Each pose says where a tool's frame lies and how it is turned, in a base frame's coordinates. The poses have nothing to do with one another.
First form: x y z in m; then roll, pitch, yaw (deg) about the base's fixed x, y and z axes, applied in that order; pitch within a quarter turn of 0, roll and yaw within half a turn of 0.
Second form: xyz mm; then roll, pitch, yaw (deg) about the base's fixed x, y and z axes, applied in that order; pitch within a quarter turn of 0, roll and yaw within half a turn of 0. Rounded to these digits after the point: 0 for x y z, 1 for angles.
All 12 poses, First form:
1: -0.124, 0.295, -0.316, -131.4, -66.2, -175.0
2: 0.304, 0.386, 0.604, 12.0, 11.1, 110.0
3: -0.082, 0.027, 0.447, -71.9, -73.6, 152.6
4: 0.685, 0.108, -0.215, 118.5, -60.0, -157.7
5: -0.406, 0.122, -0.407, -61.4, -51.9, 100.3
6: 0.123, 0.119, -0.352, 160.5, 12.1, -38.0
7: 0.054, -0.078, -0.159, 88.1, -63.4, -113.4
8: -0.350, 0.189, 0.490, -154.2, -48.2, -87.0
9: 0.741, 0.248, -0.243, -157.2, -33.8, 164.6
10: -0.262, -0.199, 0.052, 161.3, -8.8, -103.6
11: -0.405, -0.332, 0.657, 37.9, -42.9, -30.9
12: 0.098, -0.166, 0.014, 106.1, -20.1, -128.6
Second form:
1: -124, 295, -316, -131.4, -66.2, -175.0
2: 304, 386, 604, 12.0, 11.1, 110.0
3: -82, 27, 447, -71.9, -73.6, 152.6
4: 685, 108, -215, 118.5, -60.0, -157.7
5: -406, 122, -407, -61.4, -51.9, 100.3
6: 123, 119, -352, 160.5, 12.1, -38.0
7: 54, -78, -159, 88.1, -63.4, -113.4
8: -350, 189, 490, -154.2, -48.2, -87.0
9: 741, 248, -243, -157.2, -33.8, 164.6
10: -262, -199, 52, 161.3, -8.8, -103.6
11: -405, -332, 657, 37.9, -42.9, -30.9
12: 98, -166, 14, 106.1, -20.1, -128.6
